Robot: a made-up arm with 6 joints. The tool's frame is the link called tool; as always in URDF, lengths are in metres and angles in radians. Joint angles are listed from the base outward.
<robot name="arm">
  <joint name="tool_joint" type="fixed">
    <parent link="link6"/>
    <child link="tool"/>
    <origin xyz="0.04 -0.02 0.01"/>
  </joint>
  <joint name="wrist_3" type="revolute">
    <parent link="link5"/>
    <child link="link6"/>
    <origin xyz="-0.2 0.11 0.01"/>
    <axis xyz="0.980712 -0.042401 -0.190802"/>
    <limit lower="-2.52" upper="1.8"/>
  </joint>
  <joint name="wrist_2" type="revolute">
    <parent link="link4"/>
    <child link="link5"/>
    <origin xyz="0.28 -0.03 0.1"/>
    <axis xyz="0 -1 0"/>
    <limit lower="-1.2" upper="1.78"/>
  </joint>
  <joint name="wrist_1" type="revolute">
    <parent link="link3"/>
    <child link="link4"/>
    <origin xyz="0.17 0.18 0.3"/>
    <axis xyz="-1 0 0"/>
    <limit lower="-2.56" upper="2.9"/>
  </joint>
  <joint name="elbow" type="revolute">
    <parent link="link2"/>
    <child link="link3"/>
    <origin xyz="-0.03 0.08 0"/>
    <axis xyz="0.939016 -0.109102 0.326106"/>
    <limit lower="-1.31" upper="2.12"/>
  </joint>
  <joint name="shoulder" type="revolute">
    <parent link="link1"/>
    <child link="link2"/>
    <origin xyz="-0.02 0 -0.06"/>
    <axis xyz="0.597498 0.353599 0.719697"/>
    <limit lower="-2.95" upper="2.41"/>
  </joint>
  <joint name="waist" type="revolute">
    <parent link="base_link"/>
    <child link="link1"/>
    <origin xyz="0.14 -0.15 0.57"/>
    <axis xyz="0 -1 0"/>
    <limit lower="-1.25" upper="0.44"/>
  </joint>
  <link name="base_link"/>
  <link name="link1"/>
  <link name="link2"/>
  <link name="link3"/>
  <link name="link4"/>
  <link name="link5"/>
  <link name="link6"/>
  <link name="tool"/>
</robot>
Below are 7 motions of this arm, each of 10 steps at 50 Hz.
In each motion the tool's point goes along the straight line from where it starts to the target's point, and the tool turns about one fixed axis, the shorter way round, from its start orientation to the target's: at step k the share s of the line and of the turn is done. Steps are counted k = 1, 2, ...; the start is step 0. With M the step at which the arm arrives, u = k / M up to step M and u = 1 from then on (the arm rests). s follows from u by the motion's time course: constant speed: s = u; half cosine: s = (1 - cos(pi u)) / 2; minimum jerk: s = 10 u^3 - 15 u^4 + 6 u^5.
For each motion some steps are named. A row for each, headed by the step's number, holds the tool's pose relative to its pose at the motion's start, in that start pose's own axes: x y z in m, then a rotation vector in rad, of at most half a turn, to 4 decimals.
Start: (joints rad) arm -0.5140 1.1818 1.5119 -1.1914 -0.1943 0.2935
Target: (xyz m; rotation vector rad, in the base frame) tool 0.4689 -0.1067 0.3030 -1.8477 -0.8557 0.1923
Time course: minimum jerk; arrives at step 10
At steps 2, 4, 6, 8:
2: 0.0012 -0.0009 0.0009 0.0086 -0.0021 -0.0045
4: 0.0067 -0.0047 0.0047 0.0470 -0.0114 -0.0246
6: 0.0144 -0.0102 0.0101 0.1010 -0.0244 -0.0528
8: 0.0198 -0.0141 0.0139 0.1395 -0.0337 -0.0729

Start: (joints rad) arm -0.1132 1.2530 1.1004 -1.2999 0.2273 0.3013
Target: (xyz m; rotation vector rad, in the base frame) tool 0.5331 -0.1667 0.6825 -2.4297 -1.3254 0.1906
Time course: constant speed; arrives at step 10
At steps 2, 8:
2: -0.0034 -0.0068 -0.0122 -0.0086 0.0058 0.0002
8: -0.0134 -0.0273 -0.0489 -0.0344 0.0230 0.0009

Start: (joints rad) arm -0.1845 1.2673 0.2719 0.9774 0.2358 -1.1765
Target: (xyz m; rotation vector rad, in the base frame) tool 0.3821 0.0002 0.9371 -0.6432 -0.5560 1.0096
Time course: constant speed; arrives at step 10
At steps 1, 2, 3, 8, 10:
1: -0.0018 -0.0009 -0.0022 0.0092 -0.0028 -0.0048
2: -0.0037 -0.0018 -0.0044 0.0184 -0.0056 -0.0097
3: -0.0055 -0.0027 -0.0065 0.0276 -0.0083 -0.0145
8: -0.0147 -0.0072 -0.0174 0.0736 -0.0223 -0.0388
10: -0.0183 -0.0089 -0.0218 0.0920 -0.0278 -0.0485

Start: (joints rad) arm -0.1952 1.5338 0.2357 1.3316 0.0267 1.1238
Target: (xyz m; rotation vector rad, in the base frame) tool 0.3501 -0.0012 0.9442 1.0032 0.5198 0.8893
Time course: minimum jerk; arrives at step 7
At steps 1, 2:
1: -0.0002 0.0005 -0.0004 -0.0024 0.0000 0.0002
2: -0.0011 0.0034 -0.0022 -0.0149 0.0002 0.0012

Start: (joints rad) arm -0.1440 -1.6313 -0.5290 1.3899 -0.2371 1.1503
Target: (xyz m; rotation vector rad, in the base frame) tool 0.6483 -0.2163 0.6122 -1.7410 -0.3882 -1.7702
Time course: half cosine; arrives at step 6
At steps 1, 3, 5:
1: 0.0009 0.0000 -0.0002 -0.0007 0.0009 -0.0016
3: 0.0064 0.0001 -0.0013 -0.0054 0.0070 -0.0117
5: 0.0120 0.0002 -0.0024 -0.0100 0.0131 -0.0218

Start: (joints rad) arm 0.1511 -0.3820 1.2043 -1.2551 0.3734 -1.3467
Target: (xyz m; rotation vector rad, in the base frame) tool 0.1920 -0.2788 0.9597 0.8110 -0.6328 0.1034
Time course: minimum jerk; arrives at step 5
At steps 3, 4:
3: -0.0005 -0.0089 0.0039 0.0186 0.0031 0.0212
4: -0.0007 -0.0122 0.0054 0.0257 0.0042 0.0293

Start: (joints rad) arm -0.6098 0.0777 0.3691 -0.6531 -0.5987 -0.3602
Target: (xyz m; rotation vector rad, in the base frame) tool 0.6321 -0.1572 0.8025 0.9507 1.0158 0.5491
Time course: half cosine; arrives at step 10
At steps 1, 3, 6, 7, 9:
1: -0.0007 -0.0005 0.0005 0.0009 0.0008 0.0037
3: -0.0058 -0.0045 0.0042 0.0077 0.0071 0.0315
6: -0.0185 -0.0142 0.0135 0.0244 0.0227 0.0999
7: -0.0224 -0.0173 0.0163 0.0296 0.0275 0.1212
9: -0.0276 -0.0212 0.0201 0.0364 0.0338 0.1490

